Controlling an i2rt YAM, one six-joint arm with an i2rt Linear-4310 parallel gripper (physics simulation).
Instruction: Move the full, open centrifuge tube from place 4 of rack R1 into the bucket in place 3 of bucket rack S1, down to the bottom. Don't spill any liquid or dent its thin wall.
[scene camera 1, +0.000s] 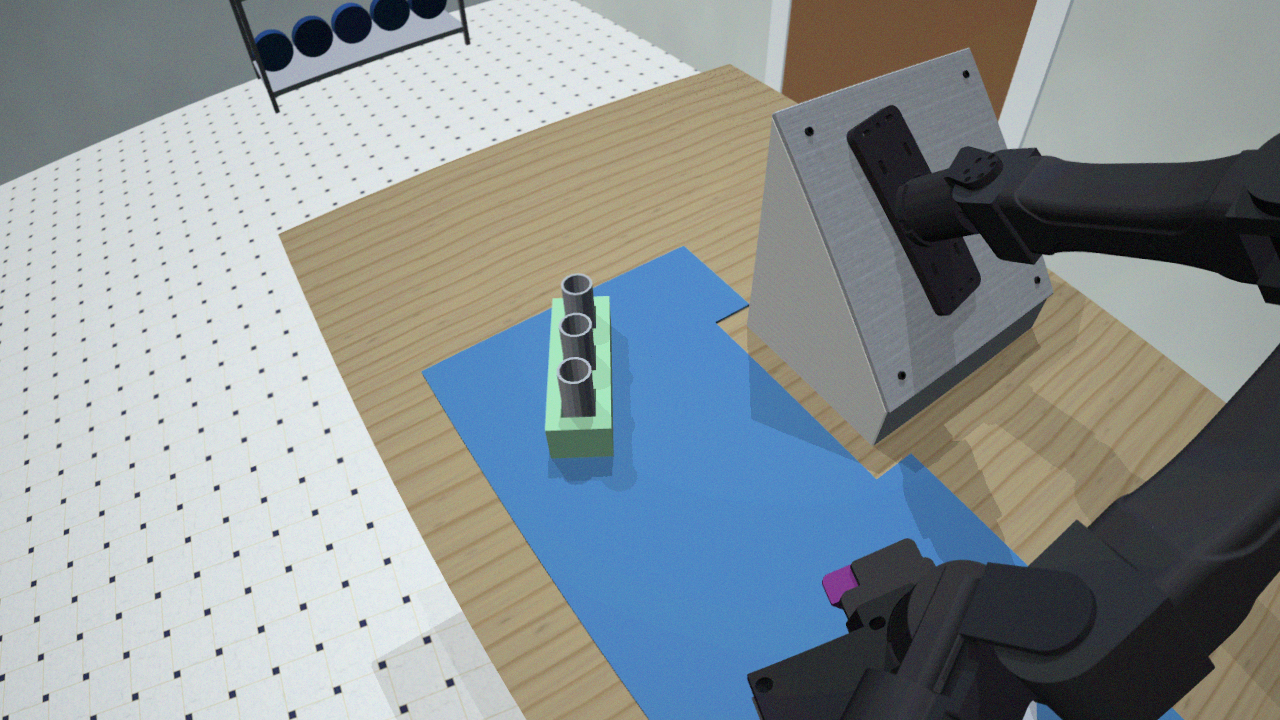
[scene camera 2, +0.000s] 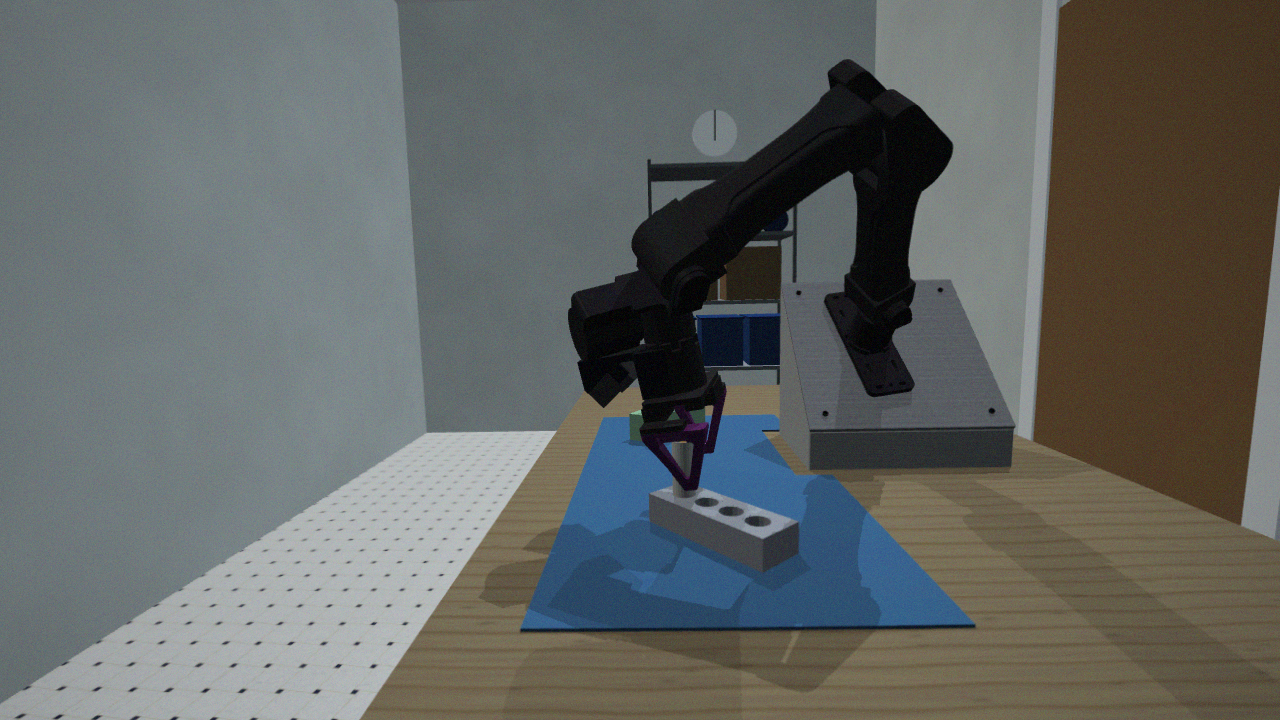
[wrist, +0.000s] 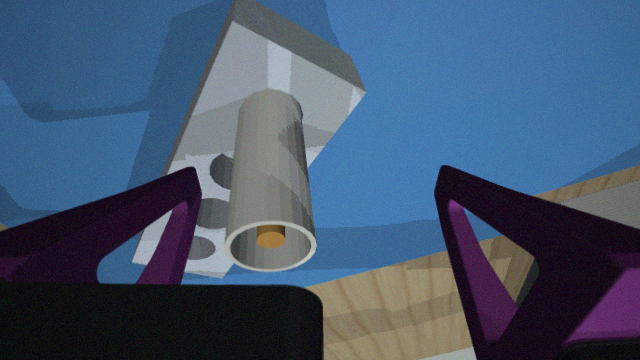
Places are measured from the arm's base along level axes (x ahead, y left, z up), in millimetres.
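Pixels of known places: gripper, fingertip midpoint: (scene camera 2: 700, 470) (wrist: 318, 179); arm's base, link origin: (scene camera 1: 914, 212) (scene camera 2: 865, 341).
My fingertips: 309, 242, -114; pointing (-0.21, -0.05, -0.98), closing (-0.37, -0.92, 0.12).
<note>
For each thing: its top centre in the pictures, then the offset to it from my fingertips, as dx, dy, dz. "spot": a spot on its surface instead. Level surfaces: height alone.
- open centrifuge tube, top centre: (wrist: 274, 249) (scene camera 2: 683, 439) +20, +10, +40
- light grey rack R1, top centre: (wrist: 224, 194) (scene camera 2: 718, 506) -10, +51, -23
- green bucket rack S1, surface spot: (scene camera 1: 580, 442) (scene camera 2: 644, 427) spot: +36, -329, -30
- blue mat, surface height: dz -56
- wooden table, surface height: dz -59
The open centrifuge tube (scene camera 2: 682, 454) (wrist: 270, 170), pale and thin-walled with orange liquid inside, stands upright in an end hole of the light grey rack R1 (scene camera 2: 707, 530) (wrist: 220, 87). The rack's other three holes are empty. My gripper (scene camera 2: 700, 468) (wrist: 318, 179) is open. In the wrist view the tube's mouth shows between the spread purple fingers, nearer the left one, with a wide gap to the right one. The green bucket rack S1 (scene camera 1: 580, 442) (scene camera 2: 637, 428) holds three grey buckets (scene camera 1: 577, 398) in a row; which is place 3 is not marked. Rack R1 does not show in scene camera 1.
Both racks stand on the blue mat (scene camera 1: 716, 501) (scene camera 2: 608, 608), which lies on the wooden table (scene camera 1: 501, 179) (scene camera 2: 1029, 573). The arm's base is fixed to a sloped grey metal block (scene camera 1: 805, 259) (scene camera 2: 904, 447) at the right of the mat. Rack S1 is partly hidden behind the gripper in scene camera 2.
</note>
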